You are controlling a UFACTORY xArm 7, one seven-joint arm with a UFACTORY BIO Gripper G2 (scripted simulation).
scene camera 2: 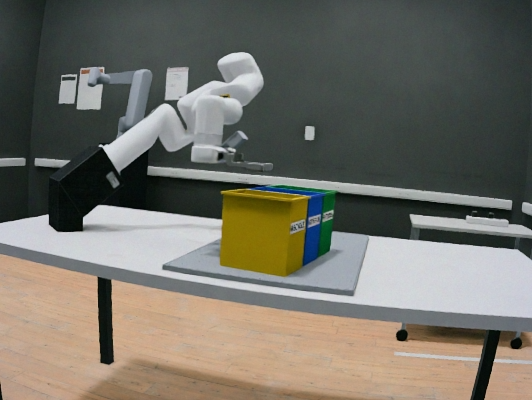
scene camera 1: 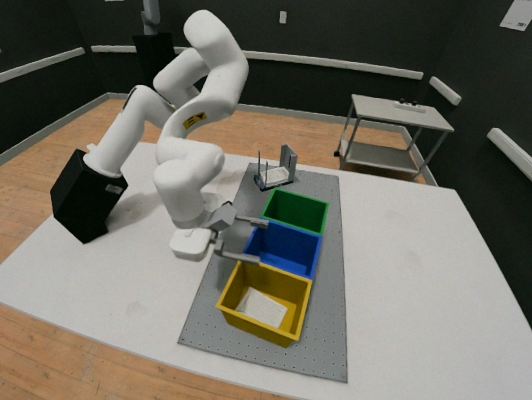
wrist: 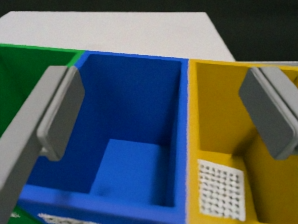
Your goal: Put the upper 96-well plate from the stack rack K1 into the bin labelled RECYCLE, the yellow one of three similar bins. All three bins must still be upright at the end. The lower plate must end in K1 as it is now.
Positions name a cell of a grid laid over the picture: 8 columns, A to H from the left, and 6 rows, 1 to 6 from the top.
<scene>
I see a blue bin (scene camera 1: E4), a yellow recycle bin (scene camera 2: D4) and a green bin (scene camera 1: E4).
The blue bin also shows in scene camera 2 (scene camera 2: E4) and in the wrist view (wrist: D4). The yellow recycle bin is seen too in scene camera 1 (scene camera 1: E5) and in the wrist view (wrist: F4). The green bin also shows in scene camera 2 (scene camera 2: E4).
</scene>
